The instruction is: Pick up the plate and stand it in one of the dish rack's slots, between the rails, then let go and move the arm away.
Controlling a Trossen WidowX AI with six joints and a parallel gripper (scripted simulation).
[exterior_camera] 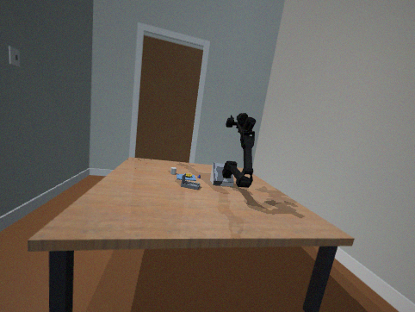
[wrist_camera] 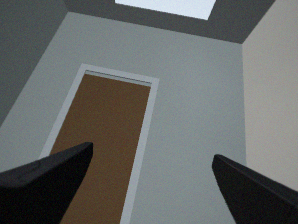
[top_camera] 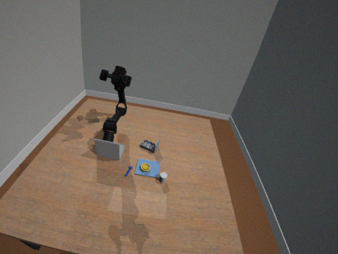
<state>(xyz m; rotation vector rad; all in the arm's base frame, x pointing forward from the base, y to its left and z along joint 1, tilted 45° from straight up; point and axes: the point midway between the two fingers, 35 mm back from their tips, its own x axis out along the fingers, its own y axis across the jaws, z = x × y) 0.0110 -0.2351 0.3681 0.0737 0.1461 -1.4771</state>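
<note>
Right now my gripper tip is 510 mm above the yellow plate, 260 mm short of it and 180 mm to the left of it. The rest, counted from my gripper tip: blue spoon (520 mm below, 210 mm to the right, 160 mm ahead); blue rectangular pad (530 mm below, 280 mm ahead, 170 mm to the right); white cup (500 mm below, 380 mm ahead, 240 mm to the right).
</note>
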